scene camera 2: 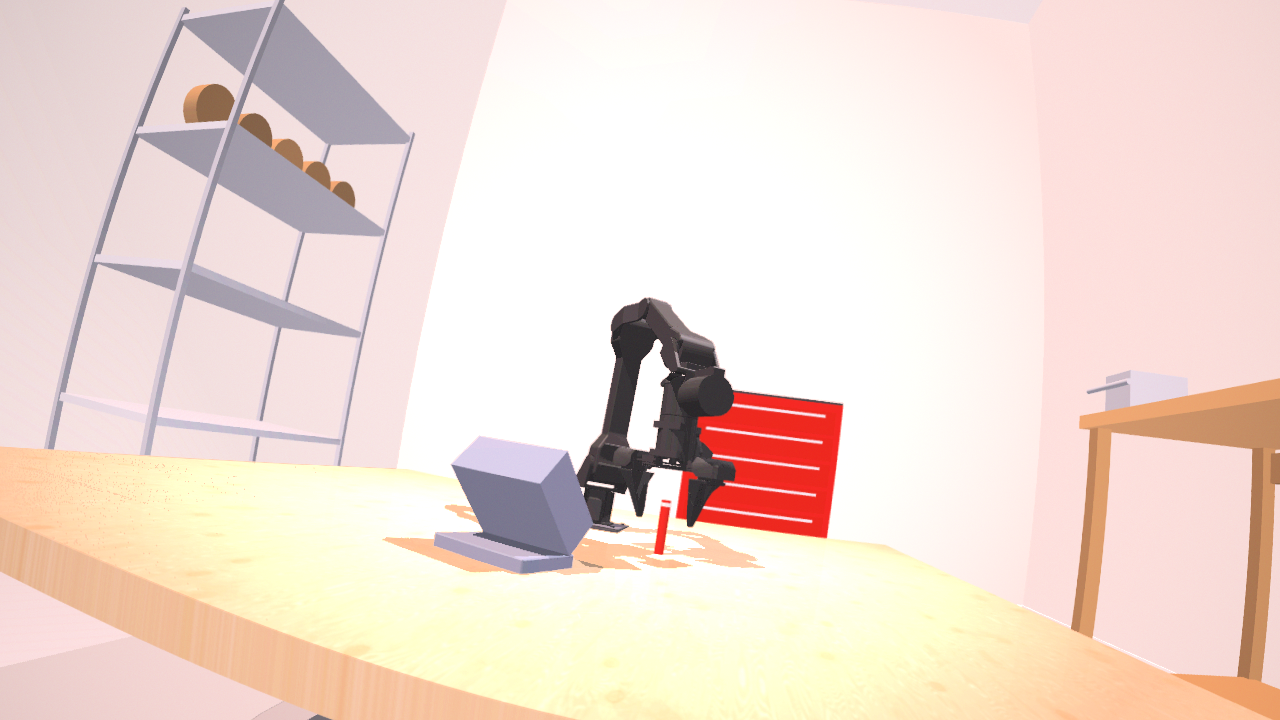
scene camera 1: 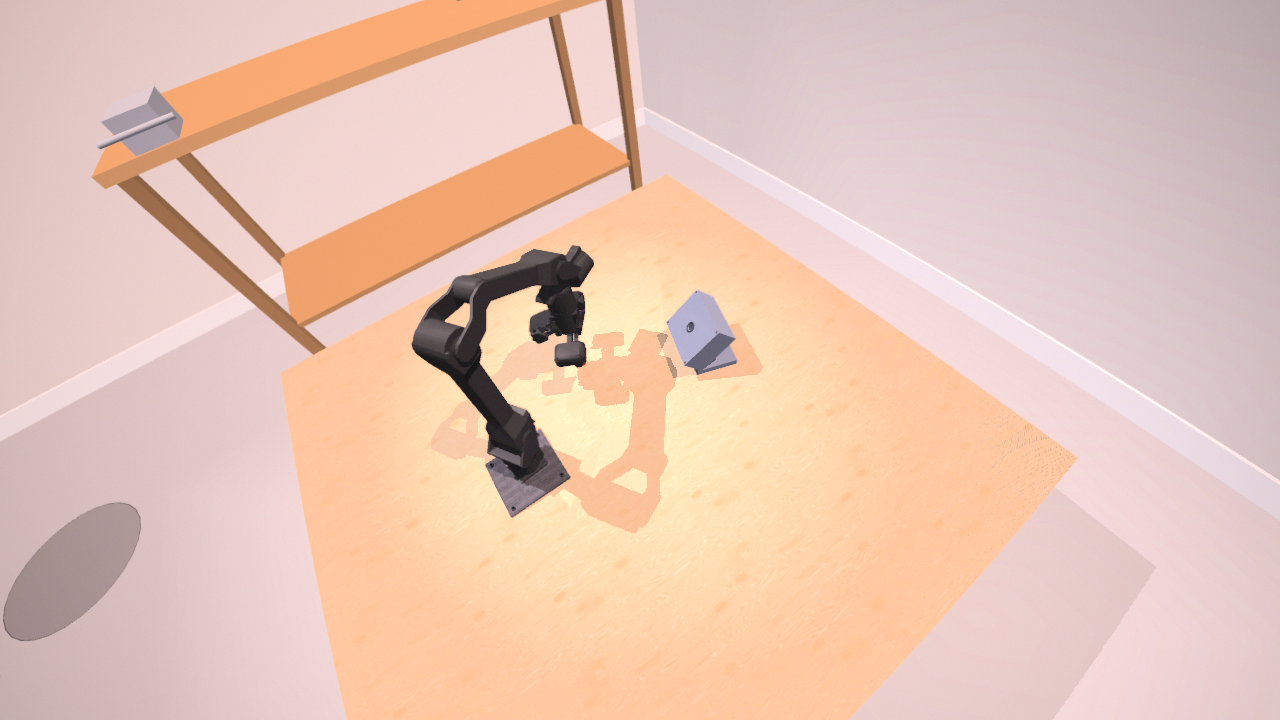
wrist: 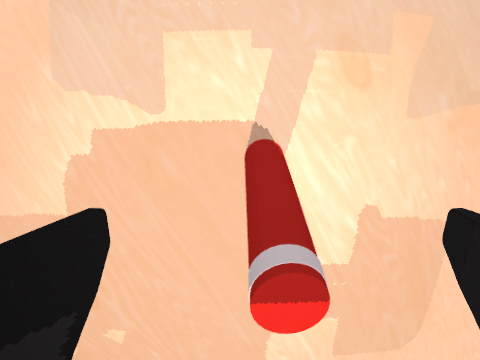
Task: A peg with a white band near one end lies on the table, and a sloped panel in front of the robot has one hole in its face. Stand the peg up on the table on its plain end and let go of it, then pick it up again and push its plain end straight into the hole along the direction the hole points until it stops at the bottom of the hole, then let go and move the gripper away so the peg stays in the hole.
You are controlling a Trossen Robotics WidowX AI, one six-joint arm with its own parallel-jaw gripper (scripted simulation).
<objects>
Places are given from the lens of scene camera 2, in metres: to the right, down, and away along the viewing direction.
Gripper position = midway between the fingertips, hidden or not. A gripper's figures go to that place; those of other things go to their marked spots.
my gripper (scene camera 2: 663, 522): 0.04, 0.24, 0.90
grey sloped panel (scene camera 2: 531, 494): -0.11, 0.14, 0.65
</objects>
